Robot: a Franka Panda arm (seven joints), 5 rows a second.
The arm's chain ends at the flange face. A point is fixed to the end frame.
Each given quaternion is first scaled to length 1.
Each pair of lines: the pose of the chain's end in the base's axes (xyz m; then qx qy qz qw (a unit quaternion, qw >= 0)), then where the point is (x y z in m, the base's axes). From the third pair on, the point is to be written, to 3 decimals.
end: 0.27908 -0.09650 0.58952 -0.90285 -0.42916 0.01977 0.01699
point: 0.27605 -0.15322 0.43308
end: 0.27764 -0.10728 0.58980 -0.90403 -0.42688 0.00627 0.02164
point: 0.27749 -0.16087 0.43223
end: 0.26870 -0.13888 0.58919 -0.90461 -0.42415 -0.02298 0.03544
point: 0.275 -0.185 0.429
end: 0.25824 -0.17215 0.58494 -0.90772 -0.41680 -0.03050 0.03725
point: 0.265 -0.216 0.425
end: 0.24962 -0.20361 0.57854 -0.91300 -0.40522 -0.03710 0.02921
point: 0.258 -0.249 0.419
